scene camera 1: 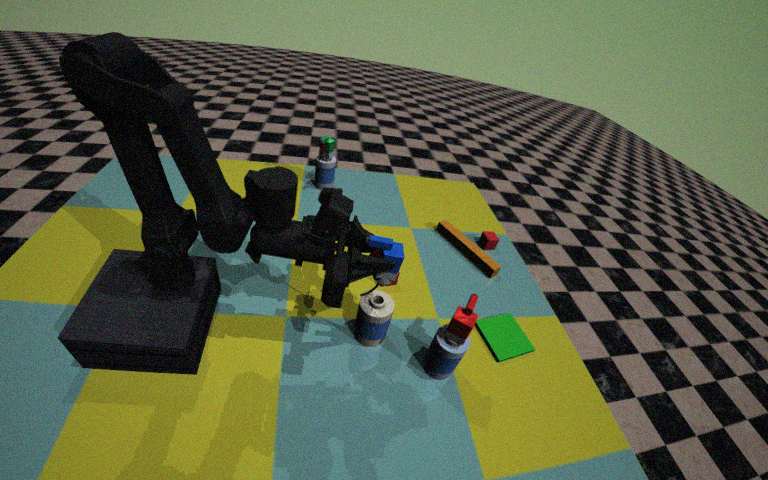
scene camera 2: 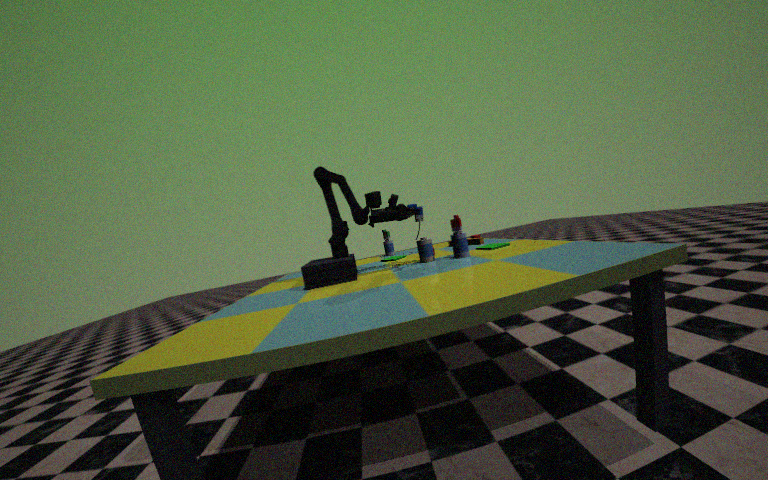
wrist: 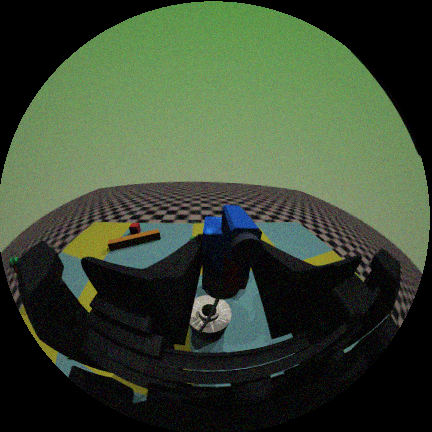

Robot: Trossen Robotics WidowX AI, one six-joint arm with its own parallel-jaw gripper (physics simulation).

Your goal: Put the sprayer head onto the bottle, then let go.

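Pixels of known places: gripper, fingertip midpoint: (scene camera 1: 394,257) (scene camera 2: 419,210) (wrist: 225,240); arm's base, origin of the base link: (scene camera 1: 174,281) (scene camera 2: 340,257).
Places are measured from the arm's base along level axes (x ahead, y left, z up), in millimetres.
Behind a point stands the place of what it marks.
Observation:
The blue sprayer head (scene camera 1: 394,255) @(y -96, x 360, z 147 mm) (scene camera 2: 419,210) (wrist: 241,220) @(y -75, x 331, z 164 mm) is held roughly upright, with its thin dark dip tube (scene camera 2: 418,230) @(y -71, x 347, z 44 mm) hanging down in a curve. My gripper (scene camera 1: 387,263) @(y -82, x 366, z 130 mm) (scene camera 2: 414,212) @(y -82, x 366, z 130 mm) (wrist: 225,240) @(y -82, x 366, z 130 mm) is shut on the sprayer head. The open bottle (scene camera 1: 372,328) @(y -101, x 353, z -29 mm) (scene camera 2: 425,251) @(y -100, x 351, z -43 mm) (wrist: 224,320) @(y -89, x 345, z 6 mm), white on top with a blue band, stands upright on the table, below the gripper. The head is apart from the bottle and above it. In scene camera 2, the tube's lower end shows just above the bottle's left top edge. In the wrist view, the tube crosses the neck opening.
A bottle with a red head (scene camera 1: 444,356) @(y -183, x 462, z -11 mm) (scene camera 2: 460,246) @(y -187, x 469, z -44 mm) stands near the open bottle; one with a green head (scene camera 1: 325,174) @(y 465, x 316, z -33 mm) (scene camera 2: 388,246) @(y 466, x 309, z -29 mm) stands at the back. An orange bar (scene camera 1: 468,249) @(y 148, x 677, z -64 mm) (wrist: 134,240) @(y 158, x 673, z -71 mm), a red cube (scene camera 1: 488,240) @(y 174, x 752, z -54 mm) (wrist: 135,228) @(y 178, x 749, z -60 mm) and a green plate (scene camera 1: 505,337) @(y -123, x 657, z -80 mm) (scene camera 2: 492,246) @(y -149, x 639, z -80 mm) lie beyond.

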